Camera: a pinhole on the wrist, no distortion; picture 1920 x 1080 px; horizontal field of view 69.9 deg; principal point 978.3 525.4 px. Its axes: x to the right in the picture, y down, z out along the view. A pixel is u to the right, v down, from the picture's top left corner.
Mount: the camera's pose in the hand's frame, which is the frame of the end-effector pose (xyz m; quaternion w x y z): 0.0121 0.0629 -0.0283 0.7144 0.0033 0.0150 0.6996
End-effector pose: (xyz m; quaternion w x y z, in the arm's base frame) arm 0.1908 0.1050 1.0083 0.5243 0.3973 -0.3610 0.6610
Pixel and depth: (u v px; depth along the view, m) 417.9 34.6 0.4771
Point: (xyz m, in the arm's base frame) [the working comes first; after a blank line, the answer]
In the camera's frame: -0.1947 -0.1705 0.4771

0.3557 -0.1933 1.3781
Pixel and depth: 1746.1 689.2 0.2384
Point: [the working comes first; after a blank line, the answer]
In the camera's frame: 0.1333 0.0284 0.2384

0.0258 -0.1224 1.0778
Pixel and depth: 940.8 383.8 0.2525
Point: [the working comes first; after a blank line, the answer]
In the camera's frame: -0.0069 -0.0260 0.2525

0.1592 -0.0880 1.1397
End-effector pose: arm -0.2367 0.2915 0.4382 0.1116 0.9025 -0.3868 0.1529
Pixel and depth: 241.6 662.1 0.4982
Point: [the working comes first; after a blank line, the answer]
In the camera's frame: -0.2672 0.0496 0.4982

-0.0233 0.2912 -0.0303
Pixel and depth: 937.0 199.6 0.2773
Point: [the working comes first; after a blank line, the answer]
In the camera's frame: -0.0083 -0.0658 0.2773

-0.1765 0.1171 0.2442
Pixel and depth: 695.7 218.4 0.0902
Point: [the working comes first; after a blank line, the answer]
In the camera's frame: -0.0186 -0.0202 0.0902

-0.2359 0.2184 0.3971
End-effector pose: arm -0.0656 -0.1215 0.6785 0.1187 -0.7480 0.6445 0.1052
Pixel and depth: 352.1 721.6 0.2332
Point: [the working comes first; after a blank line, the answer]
In the camera's frame: -0.1063 0.0333 0.2332

-0.0306 -0.0348 0.4885
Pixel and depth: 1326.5 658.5 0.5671
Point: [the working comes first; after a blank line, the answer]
In the camera's frame: 0.1438 0.0550 0.5671

-0.2863 0.0398 0.1667
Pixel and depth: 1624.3 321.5 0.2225
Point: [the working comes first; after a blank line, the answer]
In the camera's frame: 0.1046 -0.0330 0.2225

-0.2272 -0.1354 0.4730
